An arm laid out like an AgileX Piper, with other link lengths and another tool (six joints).
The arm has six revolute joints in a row. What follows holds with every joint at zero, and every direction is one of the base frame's. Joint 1 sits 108.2 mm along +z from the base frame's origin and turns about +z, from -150.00 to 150.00 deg. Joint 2 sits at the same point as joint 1 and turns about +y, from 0.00 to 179.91 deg. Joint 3 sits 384.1 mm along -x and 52.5 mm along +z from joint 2 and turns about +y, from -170.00 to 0.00 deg. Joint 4 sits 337.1 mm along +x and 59.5 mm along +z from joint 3 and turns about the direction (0.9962, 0, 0.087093), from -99.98 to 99.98 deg. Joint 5 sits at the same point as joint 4 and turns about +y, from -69.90 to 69.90 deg. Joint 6 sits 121.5 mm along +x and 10.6 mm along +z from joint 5 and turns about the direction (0.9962, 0, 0.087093), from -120.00 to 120.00 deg. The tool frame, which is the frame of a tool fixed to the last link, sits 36.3 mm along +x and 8.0 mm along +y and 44.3 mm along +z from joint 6; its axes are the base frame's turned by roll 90.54, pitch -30.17 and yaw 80.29 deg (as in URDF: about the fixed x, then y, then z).
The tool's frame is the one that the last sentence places.
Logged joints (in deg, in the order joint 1, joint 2, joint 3, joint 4, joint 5, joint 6), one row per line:
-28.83, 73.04, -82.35, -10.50, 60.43, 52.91
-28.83, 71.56, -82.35, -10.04, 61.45, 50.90
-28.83, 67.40, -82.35, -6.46, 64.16, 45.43
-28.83, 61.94, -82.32, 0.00, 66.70, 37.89
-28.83, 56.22, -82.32, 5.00, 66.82, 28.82
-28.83, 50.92, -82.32, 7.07, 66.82, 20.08
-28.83, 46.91, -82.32, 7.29, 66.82, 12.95
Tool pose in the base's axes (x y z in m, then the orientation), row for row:
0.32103, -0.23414, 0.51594, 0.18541, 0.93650, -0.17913, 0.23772
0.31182, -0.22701, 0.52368, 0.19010, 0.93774, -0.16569, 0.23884
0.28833, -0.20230, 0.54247, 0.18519, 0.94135, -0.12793, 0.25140
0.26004, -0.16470, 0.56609, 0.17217, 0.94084, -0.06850, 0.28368
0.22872, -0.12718, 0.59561, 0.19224, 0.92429, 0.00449, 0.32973
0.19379, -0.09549, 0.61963, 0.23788, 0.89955, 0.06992, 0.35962
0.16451, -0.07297, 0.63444, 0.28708, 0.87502, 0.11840, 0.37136
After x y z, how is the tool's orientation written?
As a quaternion, w x y z.
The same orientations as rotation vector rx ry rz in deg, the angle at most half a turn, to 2 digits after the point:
151.18, -28.92, 38.37
150.99, -26.68, 38.46
151.98, -20.65, 40.59
152.98, -11.14, 46.13
148.66, 0.72, 53.03
141.21, 10.98, 56.45
133.95, 18.12, 56.85

